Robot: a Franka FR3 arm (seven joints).
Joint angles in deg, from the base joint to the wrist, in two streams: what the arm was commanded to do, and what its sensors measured. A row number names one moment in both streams.
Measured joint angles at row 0:
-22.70, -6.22, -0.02, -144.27, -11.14, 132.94, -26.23
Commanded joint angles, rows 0 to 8:
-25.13, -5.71, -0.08, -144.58, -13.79, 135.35, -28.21
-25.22, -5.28, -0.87, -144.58, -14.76, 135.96, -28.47
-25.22, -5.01, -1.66, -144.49, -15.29, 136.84, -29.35
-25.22, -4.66, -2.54, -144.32, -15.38, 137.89, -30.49
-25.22, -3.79, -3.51, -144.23, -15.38, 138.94, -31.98
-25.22, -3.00, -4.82, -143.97, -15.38, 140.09, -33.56
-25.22, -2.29, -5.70, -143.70, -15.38, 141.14, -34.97
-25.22, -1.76, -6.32, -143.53, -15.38, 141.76, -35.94
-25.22, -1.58, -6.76, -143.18, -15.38, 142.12, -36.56
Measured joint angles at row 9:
-24.32, -4.18, -5.51, -144.20, -14.79, 139.38, -33.28
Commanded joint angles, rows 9 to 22:
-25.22, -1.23, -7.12, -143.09, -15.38, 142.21, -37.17
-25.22, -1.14, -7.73, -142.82, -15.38, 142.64, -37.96
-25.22, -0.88, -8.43, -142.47, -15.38, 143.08, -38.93
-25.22, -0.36, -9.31, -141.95, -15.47, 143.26, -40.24
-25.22, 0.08, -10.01, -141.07, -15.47, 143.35, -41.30
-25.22, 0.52, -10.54, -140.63, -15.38, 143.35, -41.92
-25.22, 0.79, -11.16, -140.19, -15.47, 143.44, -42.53
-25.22, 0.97, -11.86, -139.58, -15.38, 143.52, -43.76
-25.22, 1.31, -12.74, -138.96, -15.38, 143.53, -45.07
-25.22, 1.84, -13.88, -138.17, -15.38, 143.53, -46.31
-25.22, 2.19, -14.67, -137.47, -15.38, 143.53, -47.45
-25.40, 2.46, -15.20, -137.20, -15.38, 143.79, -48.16
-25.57, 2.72, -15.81, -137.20, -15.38, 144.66, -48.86
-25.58, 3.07, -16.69, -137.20, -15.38, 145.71, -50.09
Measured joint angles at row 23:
-24.60, 0.86, -15.23, -138.26, -14.86, 143.04, -46.80
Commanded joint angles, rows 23 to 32:
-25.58, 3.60, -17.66, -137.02, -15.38, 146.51, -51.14
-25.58, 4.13, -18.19, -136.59, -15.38, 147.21, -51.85
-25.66, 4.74, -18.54, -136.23, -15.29, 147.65, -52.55
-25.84, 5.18, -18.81, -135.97, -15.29, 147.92, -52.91
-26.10, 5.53, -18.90, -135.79, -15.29, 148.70, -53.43
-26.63, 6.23, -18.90, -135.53, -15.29, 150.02, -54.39
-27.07, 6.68, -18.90, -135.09, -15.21, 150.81, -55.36
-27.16, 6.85, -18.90, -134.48, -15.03, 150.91, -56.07
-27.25, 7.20, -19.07, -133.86, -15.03, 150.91, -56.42
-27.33, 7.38, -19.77, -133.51, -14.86, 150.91, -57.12
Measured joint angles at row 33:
-25.93, 5.18, -19.43, -135.71, -14.86, 149.70, -54.37
